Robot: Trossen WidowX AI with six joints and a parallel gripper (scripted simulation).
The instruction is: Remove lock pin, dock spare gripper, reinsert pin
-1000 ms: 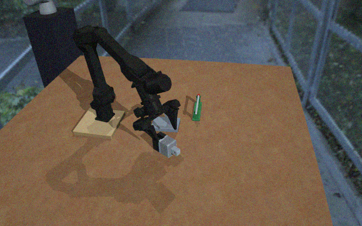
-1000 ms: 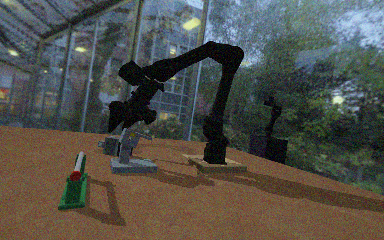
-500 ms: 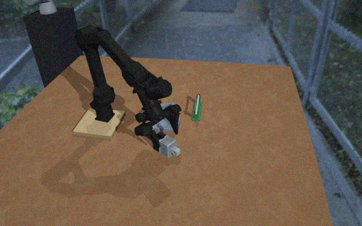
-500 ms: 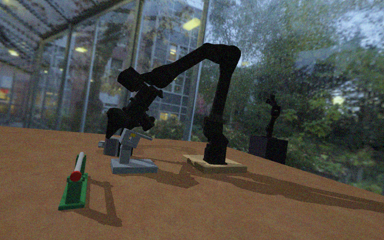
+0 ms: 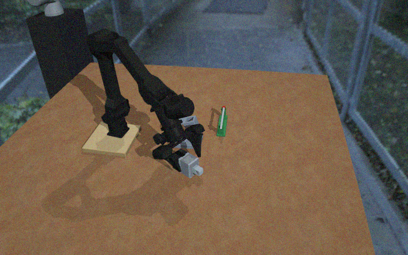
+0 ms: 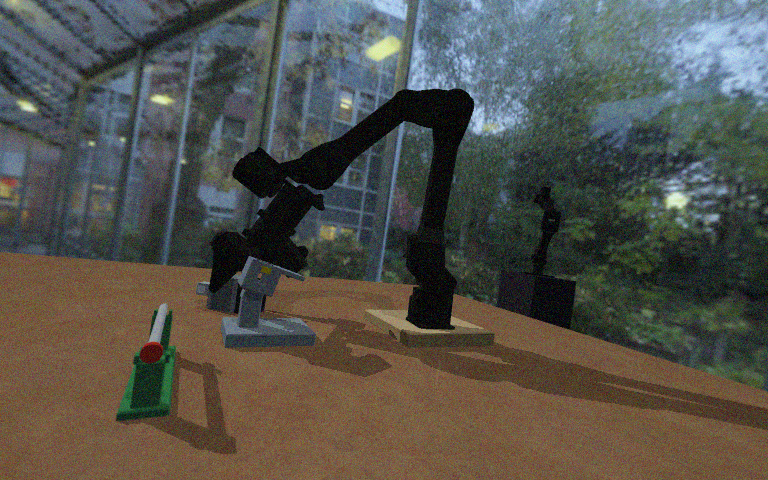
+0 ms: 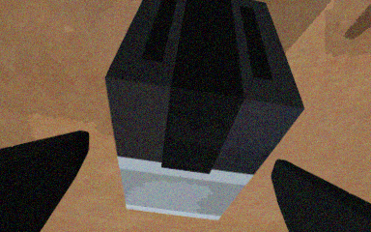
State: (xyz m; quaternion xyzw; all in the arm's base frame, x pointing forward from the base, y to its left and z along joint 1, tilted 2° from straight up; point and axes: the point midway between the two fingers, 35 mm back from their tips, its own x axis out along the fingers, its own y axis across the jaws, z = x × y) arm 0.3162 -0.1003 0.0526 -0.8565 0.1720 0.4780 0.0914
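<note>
Right now the spare gripper is 1 cm behind my gripper tip and 1 cm below it. Round my gripper tip: socket (6 cm behind, 15 cm to the left, 2 cm above); green cradle (3 cm ahead, 29 cm to the left, 1 cm below).
</note>
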